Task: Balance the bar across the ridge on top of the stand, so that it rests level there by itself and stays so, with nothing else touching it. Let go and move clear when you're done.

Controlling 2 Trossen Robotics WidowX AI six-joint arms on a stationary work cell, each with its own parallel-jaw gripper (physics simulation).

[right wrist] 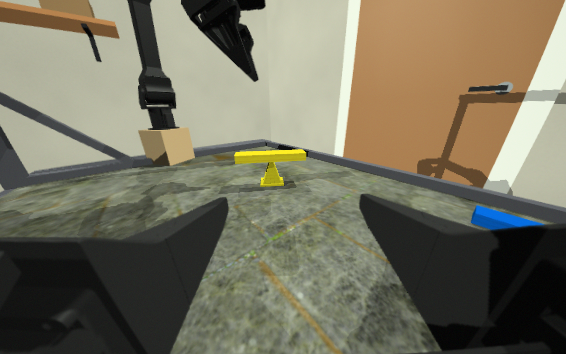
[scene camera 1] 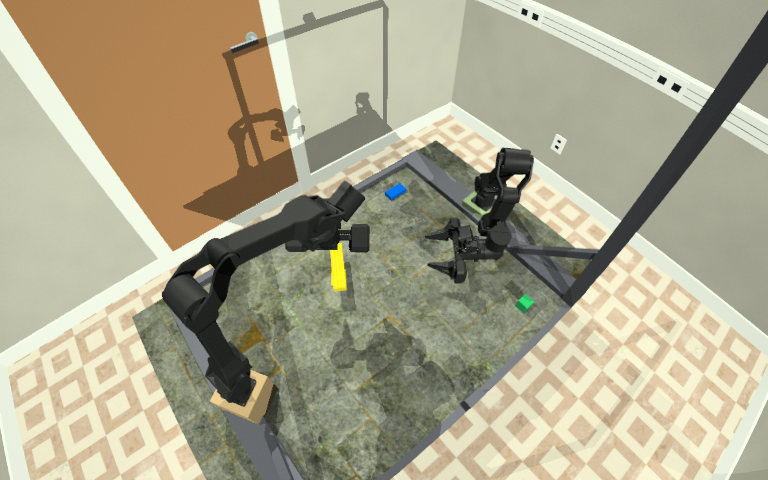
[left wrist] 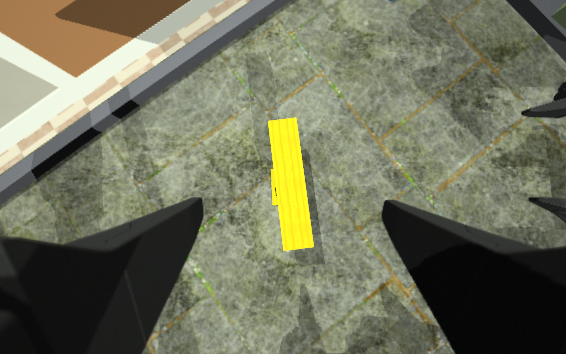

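Where they show: left gripper, fingertip midpoint: (right wrist: pixel 253 77) (left wrist: pixel 293 207); right gripper, fingertip midpoint: (right wrist: pixel 293 201) (scene camera 1: pixel 426 250) (left wrist: pixel 529 154); left arm's base at its link origin: (right wrist: pixel 164 128) (scene camera 1: pixel 238 388); right arm's base at its link origin: (scene camera 1: pixel 483 201).
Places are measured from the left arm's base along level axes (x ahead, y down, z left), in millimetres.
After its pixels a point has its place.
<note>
The yellow bar (scene camera 1: pixel 338 268) {x 393, y 36, z -87 mm} (left wrist: pixel 291 185) {x 400, y 36, z -83 mm} (right wrist: pixel 270 156) {x 409, y 41, z -96 mm} lies across the top of the yellow stand (left wrist: pixel 274 200) {x 378, y 103, z -68 mm} (right wrist: pixel 272 177) {x 409, y 89, z -91 mm}, both ends off the floor, and looks about level in the right wrist view. The bar hides most of the stand in the left wrist view. My left gripper (scene camera 1: pixel 327 242) {x 378, y -104, z -88 mm} (left wrist: pixel 293 207) {x 378, y -104, z -88 mm} is open and empty, above the bar; in the right wrist view its fingertips show clear of the bar, with a gap. My right gripper (scene camera 1: pixel 428 250) {x 511, y 12, z -304 mm} (left wrist: pixel 529 154) {x 511, y 12, z -304 mm} (right wrist: pixel 293 201) {x 511, y 12, z -304 mm} is open and empty, low over the floor, well apart from the bar and stand.
A blue block (scene camera 1: pixel 395 191) {x 768, y 91, z -138 mm} (right wrist: pixel 502 218) {x 765, y 91, z -138 mm} lies near the back edge. A green cube (scene camera 1: pixel 525 303) {x 467, y 74, z -609 mm} lies near the right edge in the scene view. A grey frame (scene camera 1: pixel 481 390) {x 188, y 50, z -530 mm} borders the work area. The left arm stands on a tan block (scene camera 1: pixel 261 399) {x 1, y 30, z -50 mm} (right wrist: pixel 175 146) {x 50, y 52, z -16 mm}.
</note>
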